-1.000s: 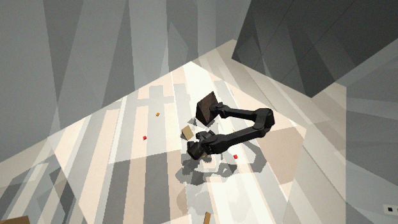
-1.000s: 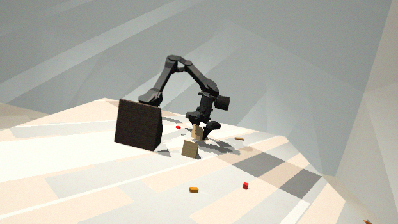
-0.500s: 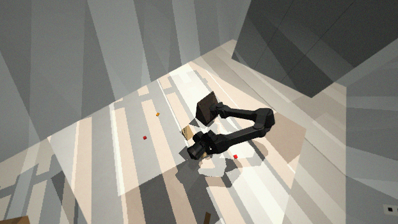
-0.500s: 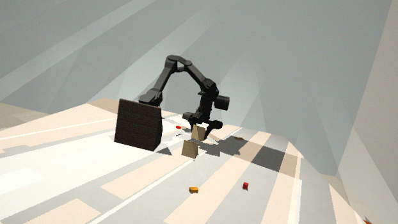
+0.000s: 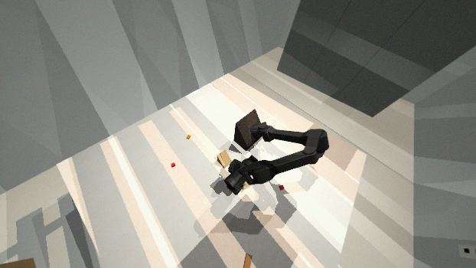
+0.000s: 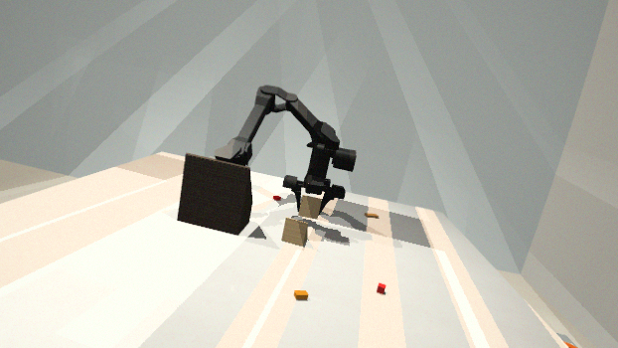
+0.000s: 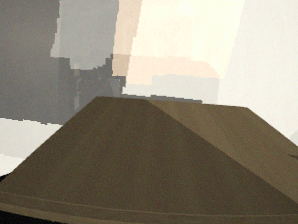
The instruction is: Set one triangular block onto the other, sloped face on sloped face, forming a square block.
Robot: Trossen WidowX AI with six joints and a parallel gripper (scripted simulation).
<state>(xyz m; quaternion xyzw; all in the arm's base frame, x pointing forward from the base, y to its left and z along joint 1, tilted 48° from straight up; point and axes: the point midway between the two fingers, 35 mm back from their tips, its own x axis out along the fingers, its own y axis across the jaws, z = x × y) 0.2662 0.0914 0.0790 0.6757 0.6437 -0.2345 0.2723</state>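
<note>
My gripper tip is now 10 mm to the left of the tan triangular block and 10 mm below it. Also, from my gripper tip: brown piece: 230 mm to the left, 230 mm ahead, 30 mm below.
</note>
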